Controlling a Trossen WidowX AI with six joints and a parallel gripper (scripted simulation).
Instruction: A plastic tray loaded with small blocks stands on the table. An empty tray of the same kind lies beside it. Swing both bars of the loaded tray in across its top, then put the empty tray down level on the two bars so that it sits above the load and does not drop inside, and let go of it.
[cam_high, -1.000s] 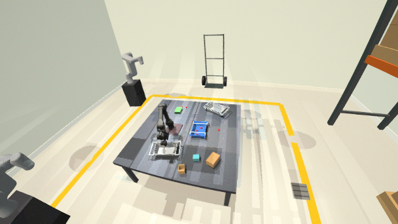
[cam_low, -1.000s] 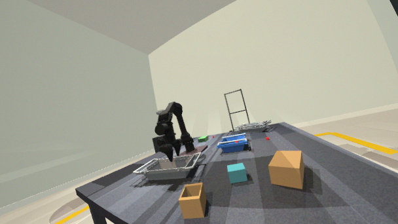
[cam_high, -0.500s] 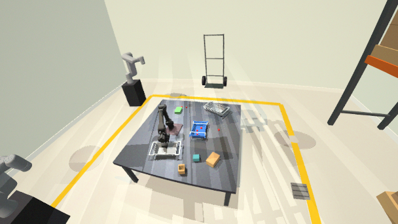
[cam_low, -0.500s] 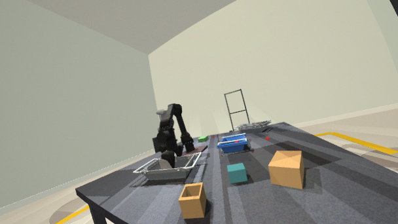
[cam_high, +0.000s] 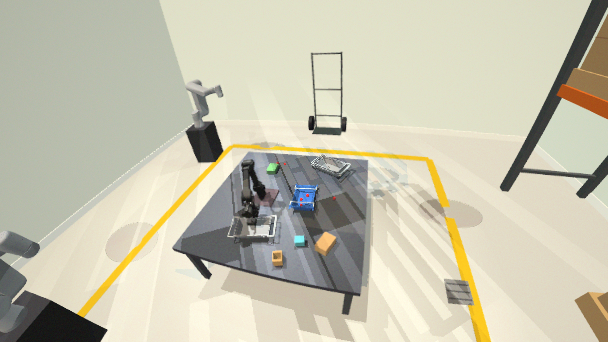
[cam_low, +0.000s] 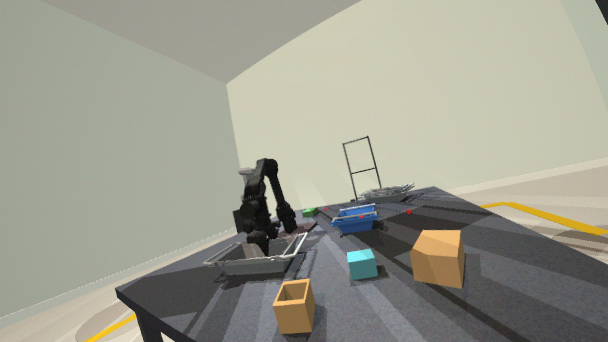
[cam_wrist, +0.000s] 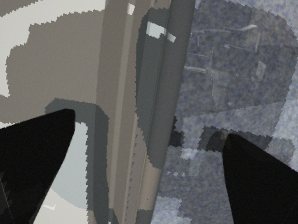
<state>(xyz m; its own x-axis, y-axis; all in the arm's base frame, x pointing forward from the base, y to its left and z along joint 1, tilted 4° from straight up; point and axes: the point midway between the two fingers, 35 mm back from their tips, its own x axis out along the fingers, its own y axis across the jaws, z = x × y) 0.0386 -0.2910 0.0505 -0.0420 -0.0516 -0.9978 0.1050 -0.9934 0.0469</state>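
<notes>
The grey tray is 1 cm ahead of my gripper tip, 8 cm to the right of it and 3 cm above it. From my gripper tip the other things lie so: orange box 51 cm ahead, 17 cm to the right, 2 cm above; small box 23 cm ahead, 29 cm to the right; teal cube 34 cm ahead, 15 cm to the right, 1 cm above.
</notes>
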